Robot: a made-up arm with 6 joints.
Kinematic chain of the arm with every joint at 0, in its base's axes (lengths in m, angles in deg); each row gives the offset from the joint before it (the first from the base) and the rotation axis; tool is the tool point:
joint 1: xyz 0 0 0.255 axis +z
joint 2: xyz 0 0 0 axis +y
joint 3: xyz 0 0 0.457 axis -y
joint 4: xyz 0 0 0 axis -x
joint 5: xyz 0.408 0 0 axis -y
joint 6: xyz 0 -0.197 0 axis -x
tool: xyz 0 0 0
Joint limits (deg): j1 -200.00..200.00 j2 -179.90..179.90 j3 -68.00..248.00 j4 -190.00..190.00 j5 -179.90..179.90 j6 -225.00..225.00
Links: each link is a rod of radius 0.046 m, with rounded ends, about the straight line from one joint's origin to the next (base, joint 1, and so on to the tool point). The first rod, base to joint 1, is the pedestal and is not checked.
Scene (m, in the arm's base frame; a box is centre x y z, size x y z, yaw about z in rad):
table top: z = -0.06
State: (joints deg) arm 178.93 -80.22 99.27 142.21 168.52 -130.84
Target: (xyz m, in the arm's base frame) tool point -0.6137 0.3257 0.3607
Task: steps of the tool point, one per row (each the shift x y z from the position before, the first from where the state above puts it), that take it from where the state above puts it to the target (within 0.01 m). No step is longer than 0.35 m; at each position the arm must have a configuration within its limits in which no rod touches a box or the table.
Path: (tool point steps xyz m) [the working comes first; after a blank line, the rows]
Joints at the target: 135.63 44.75 14.57 184.63 168.52 -130.84
Straight joint move there: clear.

1: -0.0425 -0.0781 0.2893
2: -0.1498 -0.0520 0.2639
3: -0.2342 -0.0047 0.2015
4: -0.2804 0.0525 0.1113
5: -0.2817 0.1051 0.0079
6: -0.2401 0.1391 -0.0924
7: -0.1670 0.1450 -0.1738
8: -0.0792 0.1203 -0.2246
9: 0.0048 0.0702 -0.2379

